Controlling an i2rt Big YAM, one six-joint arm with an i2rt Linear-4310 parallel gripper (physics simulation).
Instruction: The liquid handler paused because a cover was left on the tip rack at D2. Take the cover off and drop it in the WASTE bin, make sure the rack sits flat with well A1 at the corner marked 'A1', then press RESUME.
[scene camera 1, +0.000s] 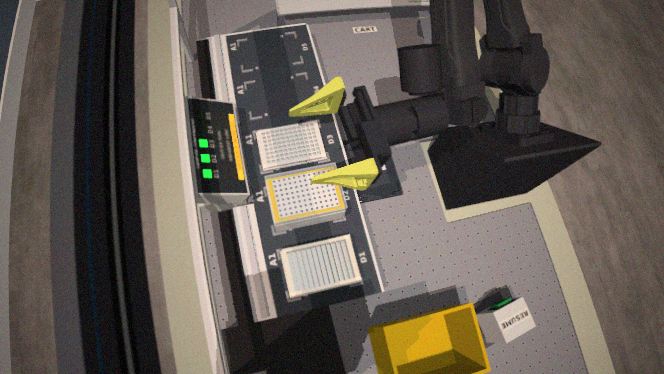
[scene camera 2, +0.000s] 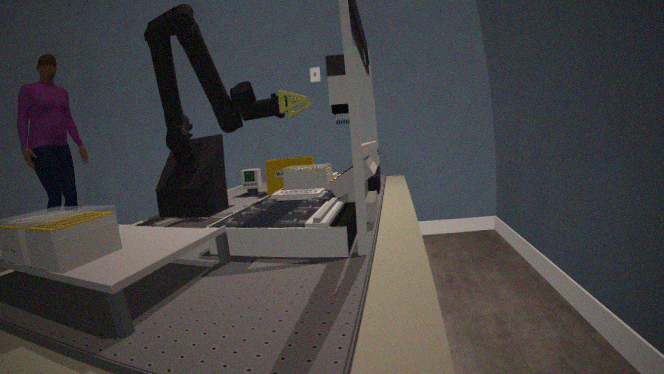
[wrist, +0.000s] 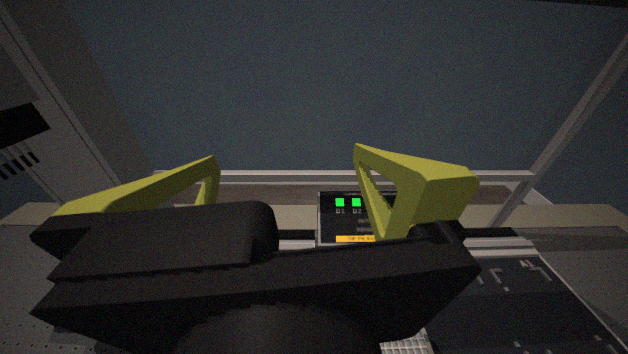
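Seen in the pictures: gripper, fingertip midpoint: (scene camera 1: 299, 145) (scene camera 2: 308, 101) (wrist: 286, 157); arm's base at its link origin: (scene camera 1: 516, 135) (scene camera 2: 190, 159).
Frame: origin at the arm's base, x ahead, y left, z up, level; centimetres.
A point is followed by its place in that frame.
The tip rack (scene camera 1: 306, 196) (scene camera 2: 306, 178) stands at D2, white with a yellow rim and rows of holes. It looks level. A pale edge shows around its top; I cannot clearly make out the clear cover. The A1 mark (scene camera 1: 260, 195) @(x 48.5, y -4.3, z -12.4 cm) is beside the rack's left side. My gripper (scene camera 1: 301, 148) @(x 42.3, y -0.2, z 13.7 cm) (scene camera 2: 305, 104) @(x 42.3, y -0.2, z 13.7 cm) (wrist: 286, 157) @(x 42.3, y -0.2, z 13.7 cm) is open and empty, well above the deck, pointing roughly level toward the display side. In scene camera 1 one finger overlaps the rack. The yellow WASTE bin (scene camera 1: 466, 325) @(x 19.8, y 29.4, z -7.7 cm) (scene camera 2: 272, 176) @(x 21.6, y 25.6, z -10.1 cm) is beyond D1. The RESUME box (scene camera 1: 515, 320) @(x 10.4, y 31.8, z -7.3 cm) (scene camera 2: 251, 177) @(x 12.0, y 27.9, z -10.1 cm) stands beside it.
A white plate (scene camera 1: 290, 145) @(x 40.5, y -12.8, z -11.5 cm) is at D3 and a ribbed reservoir (scene camera 1: 321, 265) @(x 40.9, y 11.7, z -10.8 cm) at D1. The display (scene camera 1: 220, 150) @(x 53.7, y -12.2, z -5.9 cm) (wrist: 327, 220) @(x 53.9, y -5.1, z -6.0 cm) stands behind the deck. A pipette head (scene camera 2: 339, 90) @(x 48.9, y 28.9, z 20.5 cm) (wrist: 20, 120) @(x 51.6, y 29.4, z 13.7 cm) hangs near the upright (scene camera 2: 357, 165) @(x 58.0, y -45.4, z -2.7 cm). Boxes (scene camera 2: 90, 242) @(x 21.0, y -68.5, z -8.9 cm) stand on a raised shelf (scene camera 2: 155, 245) @(x 27.1, y -59.7, z -11.6 cm).
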